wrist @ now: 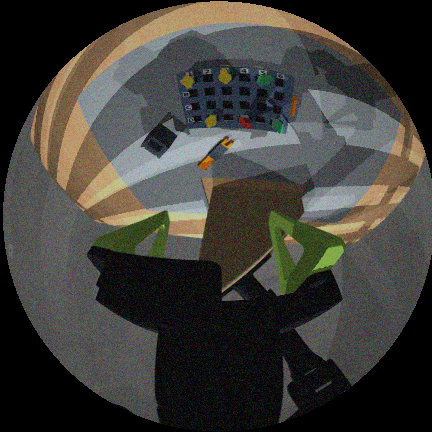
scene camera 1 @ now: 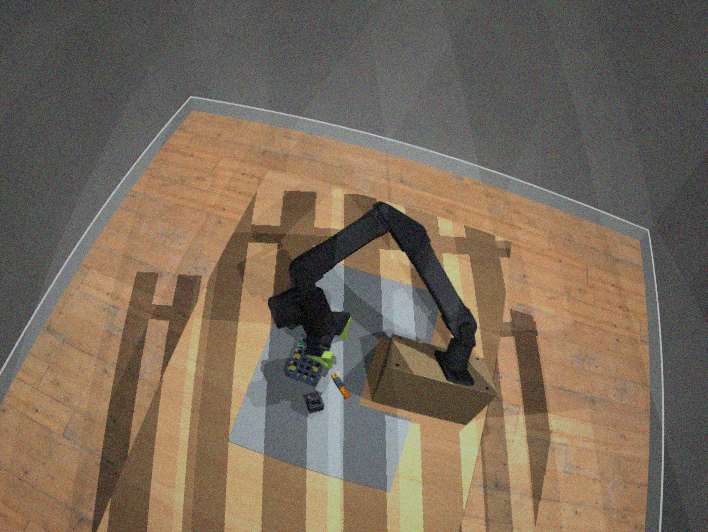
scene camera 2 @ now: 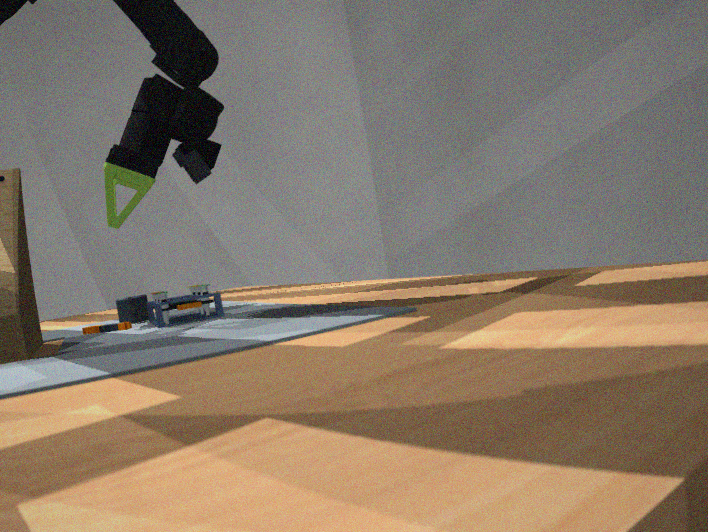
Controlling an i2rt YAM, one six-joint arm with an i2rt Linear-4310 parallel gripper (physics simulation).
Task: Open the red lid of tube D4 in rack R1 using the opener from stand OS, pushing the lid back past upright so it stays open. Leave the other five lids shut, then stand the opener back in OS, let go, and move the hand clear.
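Places are measured from the arm's base along level axes (x ahead, y left, z up), in metres.
Pixels of known places: gripper, fingertip midpoint: (wrist: 218, 215) (scene camera 1: 336, 353) (scene camera 2: 113, 226); arm's base, link origin: (wrist: 240, 278) (scene camera 1: 452, 368).
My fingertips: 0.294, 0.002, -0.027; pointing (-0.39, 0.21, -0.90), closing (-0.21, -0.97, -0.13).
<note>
For each thing: its top centre in the pictures, then the offset to it from my fingertips, as dx, dy, dz. Level surfaces: height alone.
- blue-grey rack R1, top centre: (wrist: 238, 99) (scene camera 2: 179, 288) (scene camera 1: 309, 355) +0.073, -0.024, -0.097
- red lid, top centre: (wrist: 244, 121) +0.044, -0.026, -0.097
- orange-and-dark opener, top centre: (scene camera 2: 106, 324) (wrist: 213, 155) (scene camera 1: 340, 385) -0.026, +0.032, -0.130
- grey-blue mat, surface height: dz -0.139
The blue-grey rack R1 (scene camera 1: 295, 374) (scene camera 2: 219, 305) (wrist: 235, 98) stands on the mat. In the wrist view, the red lid (wrist: 245, 122) of tube D4 is in the row nearest the opener and looks shut, though it is small. Yellow and green lids sit in other places of the rack. The orange-and-dark opener (scene camera 1: 341, 386) (scene camera 2: 107, 327) (wrist: 215, 153) lies flat on the mat, beside the rack and outside its stand. The dark stand OS (scene camera 1: 313, 401) (scene camera 2: 132, 308) (wrist: 159, 140) is near the rack's corner. My gripper (scene camera 1: 336, 344) (scene camera 2: 116, 224) (wrist: 218, 215) is open and empty, high above the mat.
The grey-blue mat (scene camera 1: 366, 477) (scene camera 2: 320, 328) (wrist: 100, 105) lies on a wooden surface. The brown box (scene camera 1: 426, 394) (scene camera 2: 12, 274) (wrist: 240, 225) under the arm's base stands beside the opener. Striped shadows cross the mat.
</note>
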